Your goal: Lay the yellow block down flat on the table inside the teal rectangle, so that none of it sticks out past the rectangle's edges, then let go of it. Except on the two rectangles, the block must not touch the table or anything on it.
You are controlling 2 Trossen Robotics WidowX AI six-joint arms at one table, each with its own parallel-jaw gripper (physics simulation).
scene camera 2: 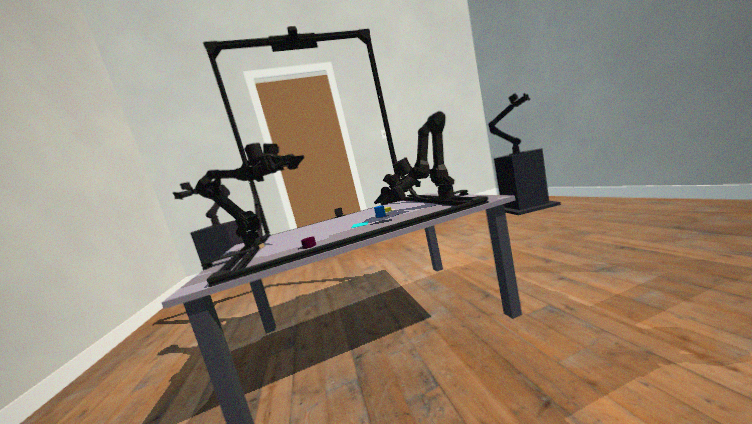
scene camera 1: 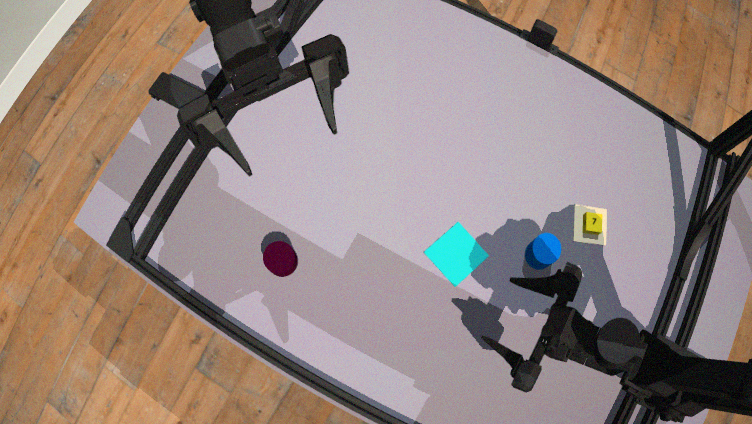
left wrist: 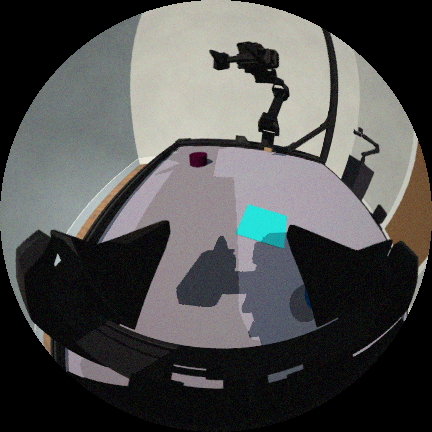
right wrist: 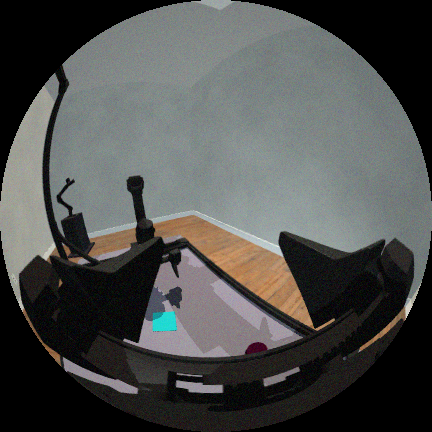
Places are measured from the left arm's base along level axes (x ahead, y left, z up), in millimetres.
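Pixels of known places: left gripper, between the fingertips: (scene camera 2: 377, 203) (scene camera 1: 496, 308) (left wrist: 230, 228) (right wrist: 165, 281); right gripper, between the fingertips: (scene camera 2: 297, 156) (scene camera 1: 292, 153) (left wrist: 225, 46) (right wrist: 222, 240); left arm's base, origin of its link: (scene camera 2: 447, 197); right arm's base, origin of its link: (scene camera 2: 253, 245) (left wrist: 266, 145).
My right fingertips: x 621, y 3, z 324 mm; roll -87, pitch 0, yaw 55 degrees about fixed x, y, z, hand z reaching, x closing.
Ahead of a thing's pixels: the offset from my right fingertips to its top centre. "spot": to the spot under its first point.
The yellow block @[dz -324, dx -384, dy -219 mm] (scene camera 1: 592, 223) (scene camera 2: 388, 209), marked 7, sits on the cream rectangle @[spot: dz -343, dx -355, dy -233 mm] (scene camera 1: 579, 210) at the right in scene camera 1. The teal rectangle @[spot: dz -342, dx -187, dy -69 mm] (scene camera 1: 455, 252) (scene camera 2: 360, 225) (left wrist: 262, 222) (right wrist: 164, 322) lies to its left with no object on it. My left gripper (scene camera 1: 497, 308) (scene camera 2: 378, 200) (left wrist: 230, 228) is open and empty, low over the table, below and between the blue cylinder and the teal rectangle in scene camera 1. My right gripper (scene camera 1: 292, 152) (scene camera 2: 301, 160) (right wrist: 222, 240) is open and empty, high above the table. The block does not show in either wrist view.
A blue cylinder @[dz -295, dx -316, dy -128 mm] (scene camera 1: 546, 248) (scene camera 2: 380, 211) stands between the teal rectangle and the block, close to a left finger in scene camera 1. A maroon cylinder @[dz -313, dx +47, dy +69 mm] (scene camera 1: 280, 258) (scene camera 2: 308, 242) (left wrist: 198, 159) (right wrist: 256, 348) stands farther left. A black frame (scene camera 1: 273, 344) runs along the table's edge.
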